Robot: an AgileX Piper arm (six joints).
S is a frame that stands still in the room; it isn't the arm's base.
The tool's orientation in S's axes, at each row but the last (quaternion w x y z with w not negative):
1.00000 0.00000 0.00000 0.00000
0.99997 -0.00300 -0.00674 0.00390
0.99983 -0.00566 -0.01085 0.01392
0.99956 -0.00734 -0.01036 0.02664
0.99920 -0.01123 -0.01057 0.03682
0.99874 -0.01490 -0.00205 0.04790
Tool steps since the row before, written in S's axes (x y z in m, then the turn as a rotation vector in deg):
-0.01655 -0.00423 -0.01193 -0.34 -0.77 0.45
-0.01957 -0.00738 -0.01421 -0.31 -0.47 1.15
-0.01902 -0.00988 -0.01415 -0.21 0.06 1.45
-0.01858 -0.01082 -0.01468 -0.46 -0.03 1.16
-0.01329 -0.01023 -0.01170 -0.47 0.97 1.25
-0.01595 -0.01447 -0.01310 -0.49 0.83 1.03
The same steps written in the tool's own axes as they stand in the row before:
-0.01655 -0.00423 -0.01193 -0.34 -0.77 0.45
-0.01982 -0.00714 -0.01399 -0.30 -0.47 1.15
-0.01959 -0.00918 -0.01384 -0.18 0.05 1.45
-0.01943 -0.00959 -0.01444 -0.44 -0.02 1.17
-0.01424 -0.00895 -0.01162 -0.37 0.97 1.28
-0.01730 -0.01248 -0.01343 -0.41 0.84 1.06

